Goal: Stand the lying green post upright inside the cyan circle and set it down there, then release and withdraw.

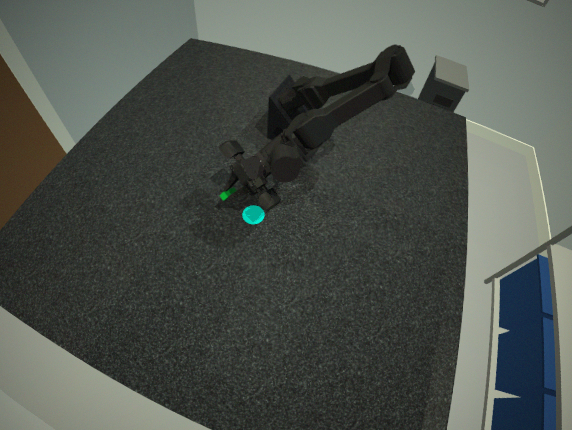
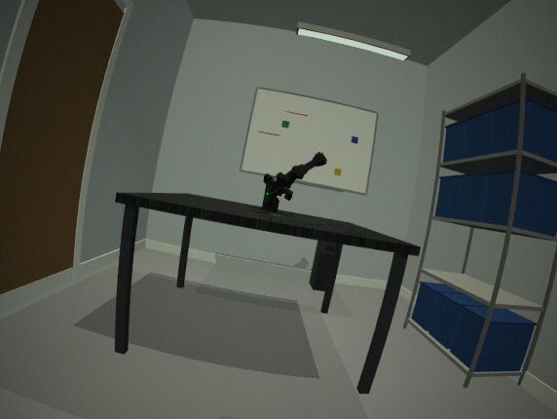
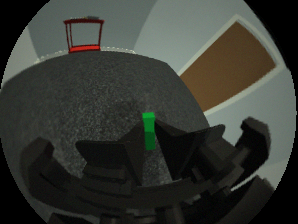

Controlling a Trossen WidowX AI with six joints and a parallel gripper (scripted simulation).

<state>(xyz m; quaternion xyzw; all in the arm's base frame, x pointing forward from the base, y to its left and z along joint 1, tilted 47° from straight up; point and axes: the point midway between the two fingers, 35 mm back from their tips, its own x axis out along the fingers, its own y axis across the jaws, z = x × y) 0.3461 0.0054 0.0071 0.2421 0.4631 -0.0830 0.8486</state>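
Right now the cyan circle is 30 mm behind my gripper tip, 60 mm to the left of it and 100 mm below it. Round my gripper tip: green post 20 mm behind, 10 mm below.
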